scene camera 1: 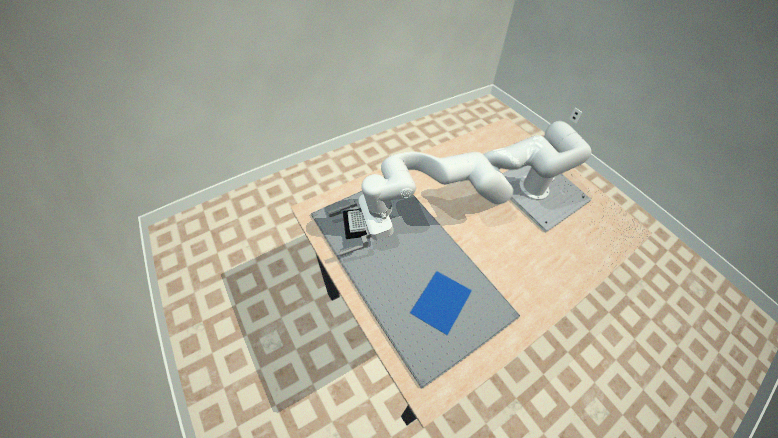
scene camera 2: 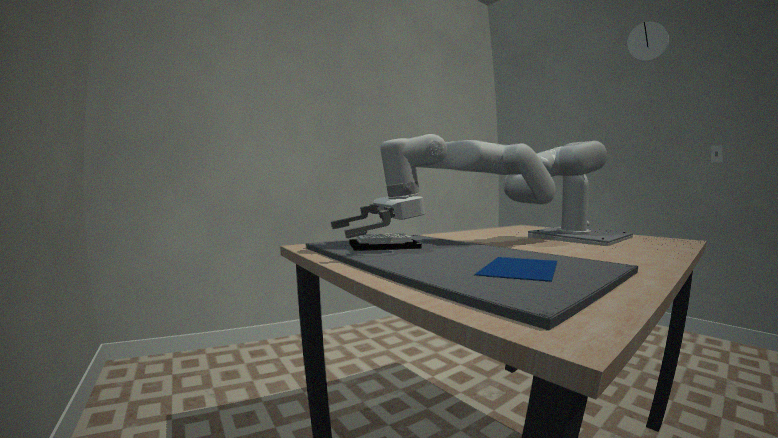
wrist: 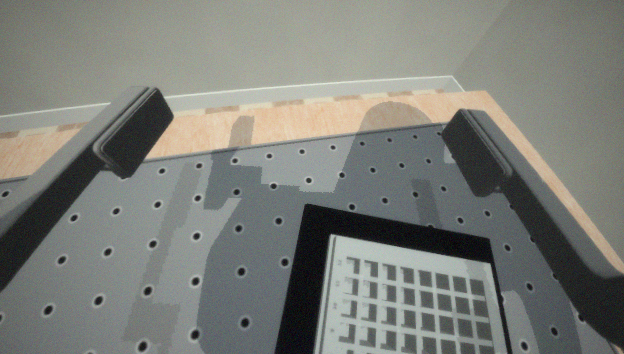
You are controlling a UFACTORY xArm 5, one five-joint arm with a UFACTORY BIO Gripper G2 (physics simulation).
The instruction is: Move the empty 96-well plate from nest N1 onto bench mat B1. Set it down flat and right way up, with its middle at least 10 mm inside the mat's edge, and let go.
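Seen in the pictures: hand, tool point: (scene camera 1: 340, 231) (scene camera 2: 347, 227) (wrist: 310, 138); arm's base, link origin: (scene camera 1: 533, 188) (scene camera 2: 573, 232).
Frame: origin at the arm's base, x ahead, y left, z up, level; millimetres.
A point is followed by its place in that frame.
The white 96-well plate (scene camera 1: 357, 221) @(x 704, y -186, z 18 mm) (scene camera 2: 383, 238) @(x 691, y -146, z 18 mm) (wrist: 405, 251) @(x 728, y -197, z 20 mm) sits in the black nest N1 (scene camera 1: 355, 234) @(x 732, y -148, z 5 mm) (scene camera 2: 383, 245) @(x 701, y -129, z 4 mm) (wrist: 304, 290) @(x 720, y -145, z 5 mm) near the far left end of the grey board, wells up. My gripper (scene camera 1: 337, 232) @(x 781, y -156, z 48 mm) (scene camera 2: 347, 228) @(x 781, y -156, z 48 mm) (wrist: 306, 142) @(x 781, y -156, z 48 mm) is open and empty. In the scene views its fingers are low, a little above the plate's height. In the wrist view the plate lies below and to the right of the middle between the fingertips, and its lower part is cut off. The blue mat B1 (scene camera 1: 440, 301) @(x 617, y 196, z -5 mm) (scene camera 2: 517, 268) @(x 629, y 202, z -5 mm) lies bare on the board and does not show in the wrist view.
The perforated grey board (scene camera 1: 381, 282) @(x 741, y 49, z -6 mm) (scene camera 2: 435, 272) @(x 754, y 123, z -7 mm) (wrist: 90, 235) @(x 768, y -23, z -6 mm) lies on the wooden table (scene camera 1: 522, 261) @(x 278, y 221, z -19 mm) (scene camera 2: 587, 348) @(x 818, y 432, z -19 mm) (wrist: 295, 127) @(x 847, y -159, z -19 mm). The arm's base plate (scene camera 1: 560, 209) @(x -20, y 135, z -3 mm) (scene camera 2: 604, 237) @(x 37, y 137, z -4 mm) is on the table behind the board. The nest is near the table's left edge.
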